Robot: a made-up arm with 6 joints.
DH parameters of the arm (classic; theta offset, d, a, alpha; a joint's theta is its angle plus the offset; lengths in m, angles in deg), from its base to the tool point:
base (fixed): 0 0.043 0 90
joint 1: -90 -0.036 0.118 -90
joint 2: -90 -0.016 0.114 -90
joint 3: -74.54 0 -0.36 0
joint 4: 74.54 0.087 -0.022 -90
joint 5: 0 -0.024 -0.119 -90
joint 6: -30.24 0 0.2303 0
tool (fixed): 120.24 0 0 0
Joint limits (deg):
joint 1: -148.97..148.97
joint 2: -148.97..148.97
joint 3: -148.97..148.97
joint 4: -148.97..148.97
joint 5: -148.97..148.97
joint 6: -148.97..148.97
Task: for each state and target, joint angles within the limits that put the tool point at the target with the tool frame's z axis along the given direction. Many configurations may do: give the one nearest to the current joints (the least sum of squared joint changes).
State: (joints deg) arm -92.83 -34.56 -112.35 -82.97 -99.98 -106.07
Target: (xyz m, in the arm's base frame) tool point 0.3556 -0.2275 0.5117 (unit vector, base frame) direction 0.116 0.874 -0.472
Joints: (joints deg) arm -72.69 -51.42 -71.97 -67.54 -48.34 -132.54
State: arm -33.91 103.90 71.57 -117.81 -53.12 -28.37
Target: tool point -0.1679 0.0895 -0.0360 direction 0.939 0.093 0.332
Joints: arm 6.71 119.96 46.96 -145.39 -100.97 -31.88
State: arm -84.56 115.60 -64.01 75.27 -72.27 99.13
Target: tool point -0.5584 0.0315 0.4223 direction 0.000 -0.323 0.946
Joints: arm -105.61 86.94 -45.74 119.16 -72.00 107.17
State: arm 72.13 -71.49 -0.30 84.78 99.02 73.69
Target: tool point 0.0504 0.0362 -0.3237 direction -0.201 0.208 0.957
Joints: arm 85.97 -76.00 11.31 91.25 74.53 47.43
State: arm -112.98 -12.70 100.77 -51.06 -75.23 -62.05
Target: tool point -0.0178 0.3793 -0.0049 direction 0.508 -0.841 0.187
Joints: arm -144.31 6.05 105.00 -72.57 -76.57 -80.89
